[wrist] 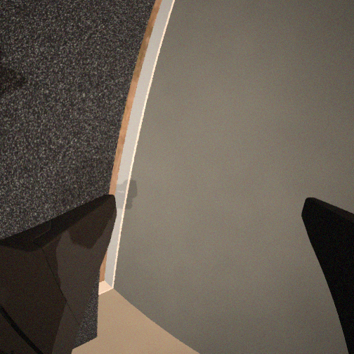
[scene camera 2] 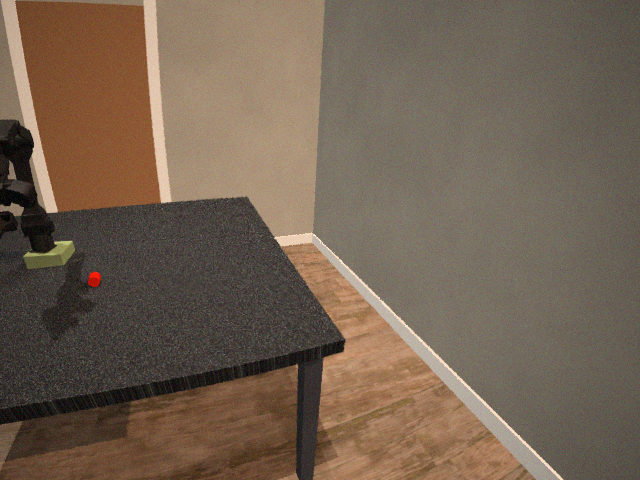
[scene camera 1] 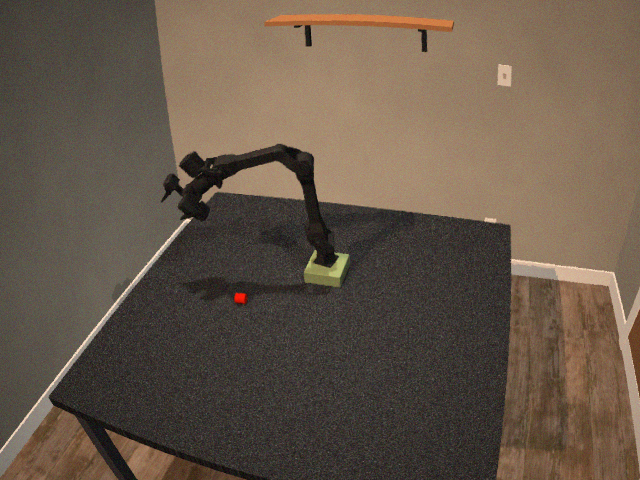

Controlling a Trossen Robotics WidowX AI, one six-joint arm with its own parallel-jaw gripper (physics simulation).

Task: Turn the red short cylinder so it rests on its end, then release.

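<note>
The red short cylinder (scene camera 1: 240, 298) (scene camera 2: 94, 279) lies on its side on the dark table, in front of and to the left of the arm's base in the scene camera 1 view. It does not show in the wrist view. My gripper (scene camera 1: 173, 209) (wrist: 214, 206) is open, with its two fingers wide apart and nothing between them. It hangs high above the table's far left part in the scene camera 1 view, well apart from the cylinder. In the scene camera 2 view part of the arm shows at the left edge.
The arm stands on a light green base block (scene camera 1: 323, 279) (scene camera 2: 46, 259) on the dark table (scene camera 1: 361, 361) (scene camera 2: 206, 289). A grey wall (scene camera 1: 77, 129) (wrist: 240, 125) rises beyond the table's left edge. An orange shelf (scene camera 1: 356, 20) hangs high on the beige wall.
</note>
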